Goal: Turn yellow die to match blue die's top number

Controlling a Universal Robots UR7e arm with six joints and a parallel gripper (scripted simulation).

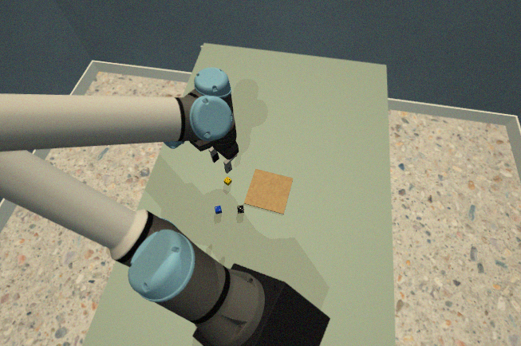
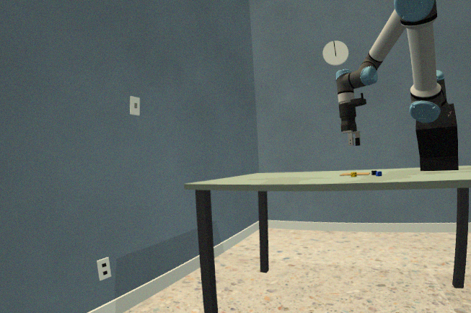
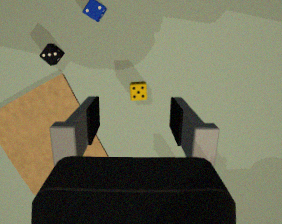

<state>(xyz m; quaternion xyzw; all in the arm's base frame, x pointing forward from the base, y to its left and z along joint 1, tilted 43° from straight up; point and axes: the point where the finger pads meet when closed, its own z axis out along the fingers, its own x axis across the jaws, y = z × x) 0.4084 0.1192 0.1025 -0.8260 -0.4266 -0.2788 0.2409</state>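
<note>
The yellow die is 10 mm ahead of my hand and 150 mm below it. The rest, counted from my hand: blue die: 100 mm behind, 150 mm below; tan mat: 10 mm ahead, 150 mm to the right, 150 mm below; black die: 80 mm behind, 70 mm to the right, 150 mm below.
</note>
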